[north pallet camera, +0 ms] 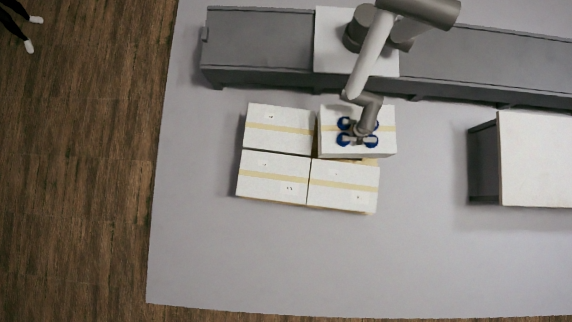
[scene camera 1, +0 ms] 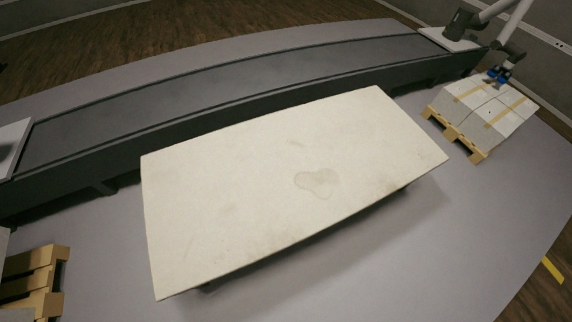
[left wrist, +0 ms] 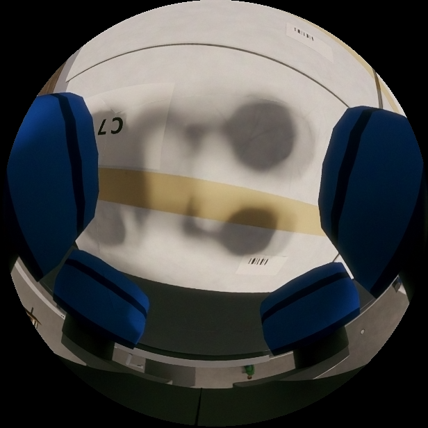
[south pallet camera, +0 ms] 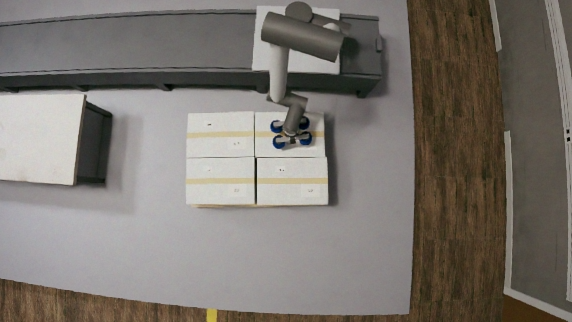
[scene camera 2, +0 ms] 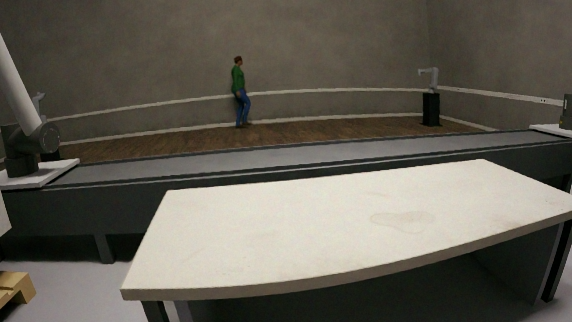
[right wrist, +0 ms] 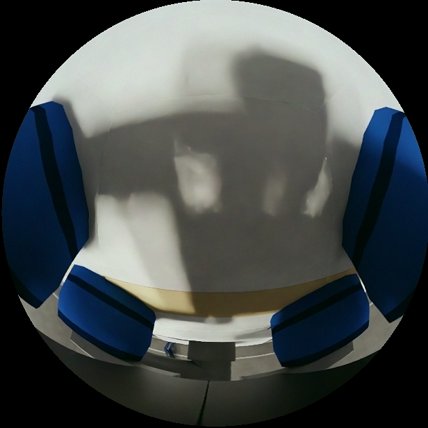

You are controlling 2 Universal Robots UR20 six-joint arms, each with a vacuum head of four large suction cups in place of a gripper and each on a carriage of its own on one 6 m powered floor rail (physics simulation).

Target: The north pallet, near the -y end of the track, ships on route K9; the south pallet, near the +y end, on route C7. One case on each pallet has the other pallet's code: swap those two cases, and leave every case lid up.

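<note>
My right gripper (north pallet camera: 357,132) (right wrist: 215,230) is shut on a white case (north pallet camera: 387,144) (right wrist: 145,245), held raised over the upper right spot of the north pallet (north pallet camera: 370,161) (scene camera 1: 35,286). No code shows on its lid in the right wrist view. Three white cases sit on that pallet, lids up, codes too small to read. My left gripper (south pallet camera: 291,133) (scene camera 1: 498,74) (left wrist: 210,225) is open, hovering over the upper right case (south pallet camera: 262,150) (left wrist: 175,257) on the south pallet (south pallet camera: 225,206) (scene camera 1: 451,133). That case's label reads C7. The other three cases there have their labels up.
A pale table (scene camera 1: 240,200) (scene camera 2: 300,235) stands between the pallets. The floor rail (scene camera 1: 200,95) (scene camera 2: 280,155) runs along behind it. A person in green (scene camera 2: 238,80) stands beyond the rail, and a small arm on a black pedestal (scene camera 2: 431,109) is at the back.
</note>
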